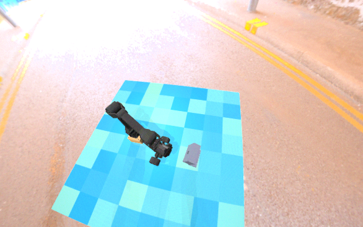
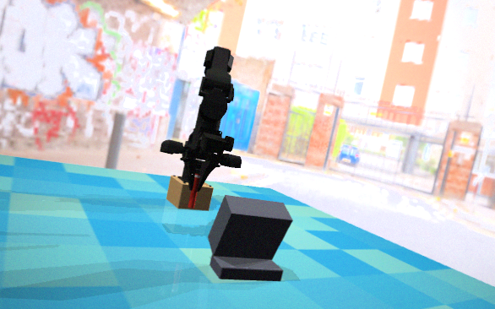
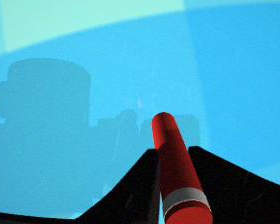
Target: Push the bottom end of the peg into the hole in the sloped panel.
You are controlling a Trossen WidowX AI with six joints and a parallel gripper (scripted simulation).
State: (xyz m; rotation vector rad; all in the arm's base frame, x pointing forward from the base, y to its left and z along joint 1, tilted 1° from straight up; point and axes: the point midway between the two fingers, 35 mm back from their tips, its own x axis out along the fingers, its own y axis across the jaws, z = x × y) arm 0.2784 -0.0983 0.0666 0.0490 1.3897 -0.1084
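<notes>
The sloped panel lies 180 mm ahead of my gripper tip, 60 mm to the left of it and 30 mm below it. From my gripper tip the other things lie so: red peg: 20 mm above.
</notes>
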